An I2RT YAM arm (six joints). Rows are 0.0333 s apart.
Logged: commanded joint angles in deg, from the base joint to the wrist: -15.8 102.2 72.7 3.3 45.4 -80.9; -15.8 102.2 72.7 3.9 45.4 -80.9; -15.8 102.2 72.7 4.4 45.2 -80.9; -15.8 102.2 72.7 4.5 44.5 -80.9; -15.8 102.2 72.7 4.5 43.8 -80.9; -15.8 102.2 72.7 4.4 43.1 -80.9; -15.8 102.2 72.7 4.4 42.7 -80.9; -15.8 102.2 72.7 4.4 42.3 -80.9; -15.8 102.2 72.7 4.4 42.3 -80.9; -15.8 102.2 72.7 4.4 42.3 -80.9; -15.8 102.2 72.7 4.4 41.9 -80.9
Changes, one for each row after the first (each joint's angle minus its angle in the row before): 0.0 0.0 0.0 0.6 0.0 0.0; 0.0 0.0 0.0 0.5 -0.2 0.0; 0.0 0.0 0.0 0.1 -0.7 0.0; 0.0 0.0 0.0 0.0 -0.7 0.0; 0.0 0.0 0.0 -0.1 -0.7 0.0; 0.0 0.0 0.0 0.0 -0.4 0.0; 0.0 0.0 0.0 0.0 -0.4 0.0; 0.0 0.0 0.0 0.0 0.0 0.0; 0.0 0.0 0.0 0.0 0.0 0.0; 0.0 0.0 0.0 0.0 -0.4 0.0
